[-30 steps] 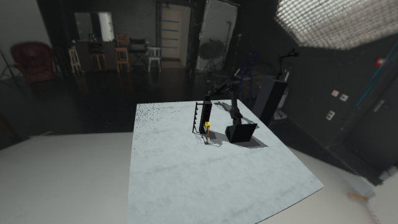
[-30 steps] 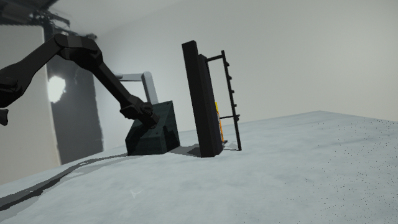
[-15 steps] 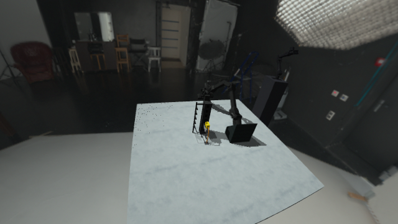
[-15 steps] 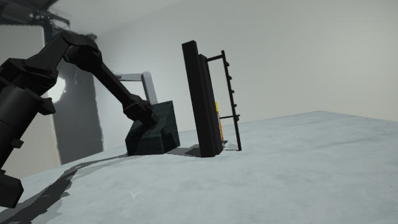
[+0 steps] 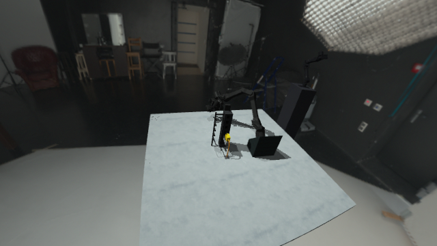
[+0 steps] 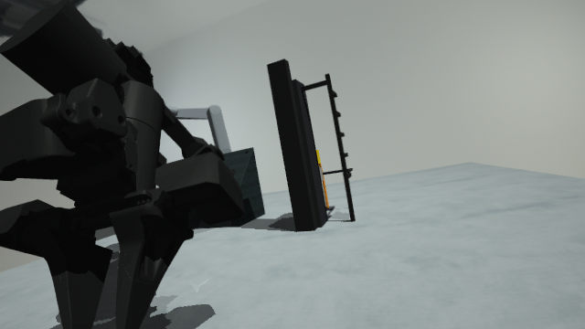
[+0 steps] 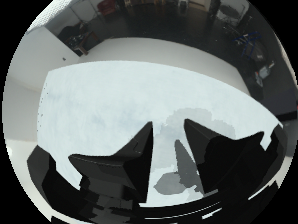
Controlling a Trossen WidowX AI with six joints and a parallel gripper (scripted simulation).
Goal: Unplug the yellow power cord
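My gripper tip is now 4 cm past the yellow plug, 50 cm to the right of it and 10 cm below it.
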